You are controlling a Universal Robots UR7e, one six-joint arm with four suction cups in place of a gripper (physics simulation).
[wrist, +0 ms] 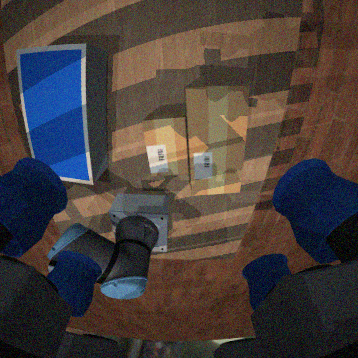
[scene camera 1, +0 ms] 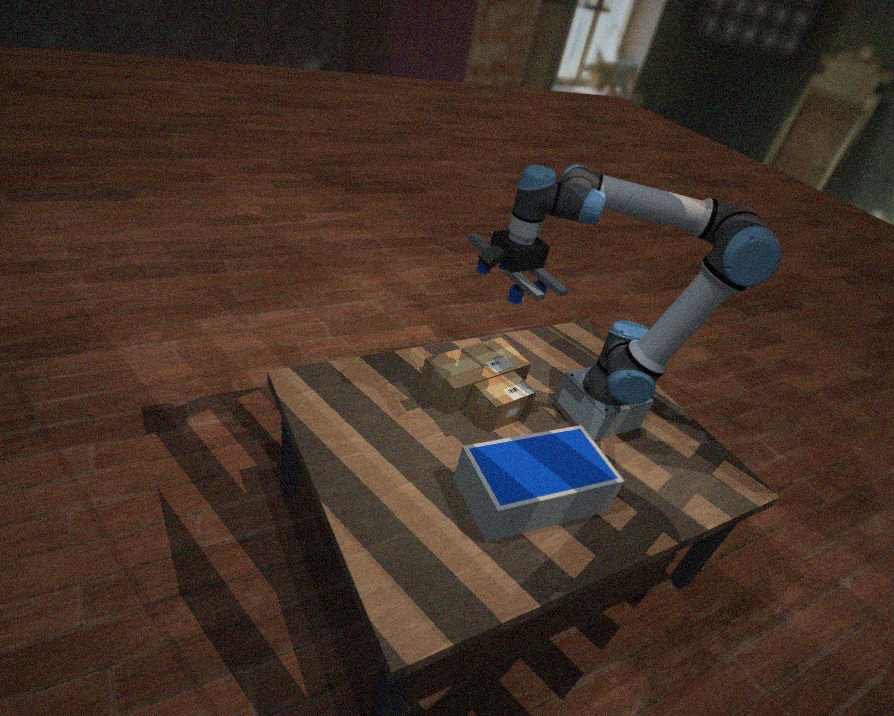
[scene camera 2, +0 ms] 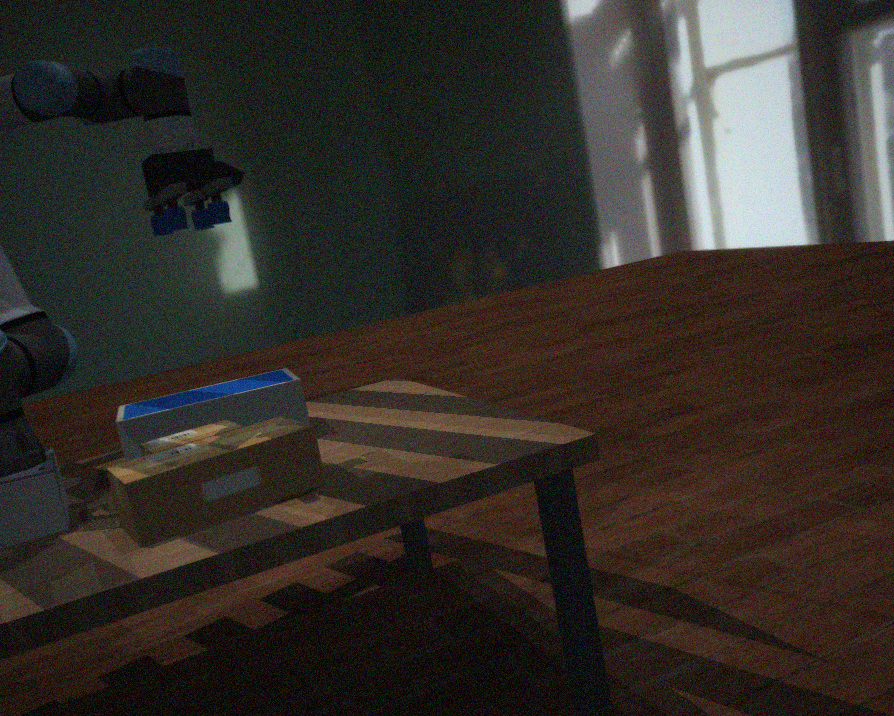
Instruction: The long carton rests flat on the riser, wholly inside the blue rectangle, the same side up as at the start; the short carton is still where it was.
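Frame: origin at the arm's base, x down, y back, z left, level; millimetres.
Where they show: hand at its tool point: (wrist: 168, 241) (scene camera 1: 509, 282) (scene camera 2: 191, 228); arm's base at its link origin: (wrist: 137, 231) (scene camera 1: 607, 389).
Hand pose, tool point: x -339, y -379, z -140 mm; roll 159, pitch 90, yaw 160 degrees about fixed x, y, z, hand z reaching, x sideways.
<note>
Each offset is from my tool point to the top centre of the thing. Level surfaces: height alone.
The long carton @(dx +348, dy +69, dz -107 mm) (scene camera 1: 453, 366) (scene camera 2: 160, 503) (wrist: 216, 135) lies flat on the table, with a white label on top. The short carton @(dx +348, dy +75, dz +26 mm) (scene camera 1: 495, 403) (scene camera 2: 217, 428) (wrist: 167, 134) lies close alongside it, on the side towards the riser. The grey riser @(dx +327, dy -18, dz +317 mm) (scene camera 1: 555, 514) (scene camera 2: 216, 417) (wrist: 98, 115) carries the blue rectangle @(dx +327, dy -18, dz +317 mm) (scene camera 1: 544, 463) (scene camera 2: 208, 393) (wrist: 52, 110) with a pale border; no carton is on it. My gripper (scene camera 1: 513, 280) (scene camera 2: 190, 217) is open, its suction cups bare, high above the cartons. In the wrist view the cups show at both sides.
The wooden table @(dx +447 mm) (scene camera 1: 350, 447) (scene camera 2: 514, 426) bears the cartons, the riser and the arm's base (scene camera 1: 589, 406) (scene camera 2: 29, 503) (wrist: 142, 202). The base stands near both the cartons and the riser. Striped light and shadow cross the table top.
</note>
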